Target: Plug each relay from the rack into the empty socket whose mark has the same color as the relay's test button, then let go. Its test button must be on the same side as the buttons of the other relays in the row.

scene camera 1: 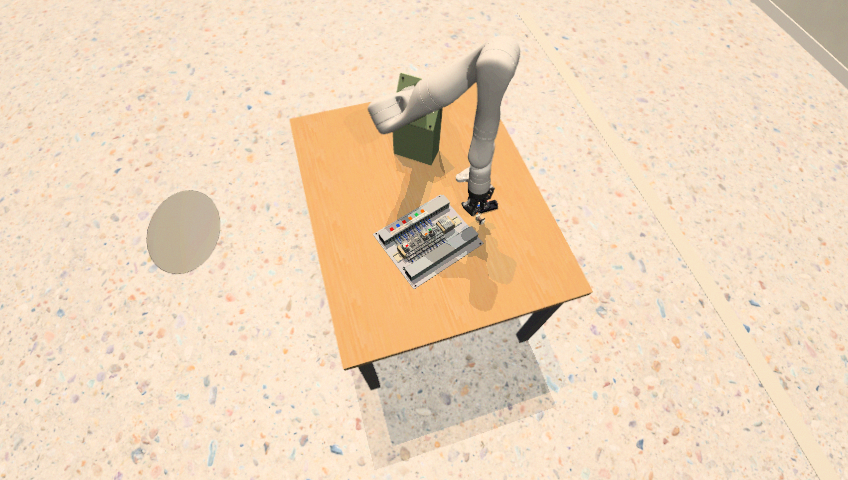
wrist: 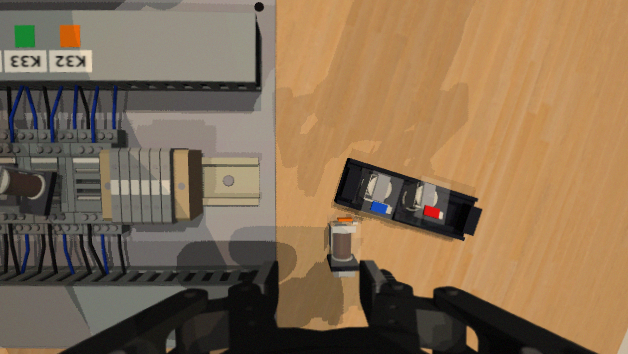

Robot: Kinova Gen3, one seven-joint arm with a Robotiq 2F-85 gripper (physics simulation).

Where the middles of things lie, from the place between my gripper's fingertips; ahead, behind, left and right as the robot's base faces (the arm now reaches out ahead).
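There's a black rack [wrist: 462, 216], and my gripper is 7 cm above it, 2 cm past it and 8 cm to the right of it. I can see a panel [scene camera 1: 391, 248] too, which is 8 cm below my hand, 18 cm to the right of it and 6 cm behind it. The metal rail [wrist: 246, 177] is likewise 8 cm below my hand, 18 cm to the right of it and 6 cm behind it.
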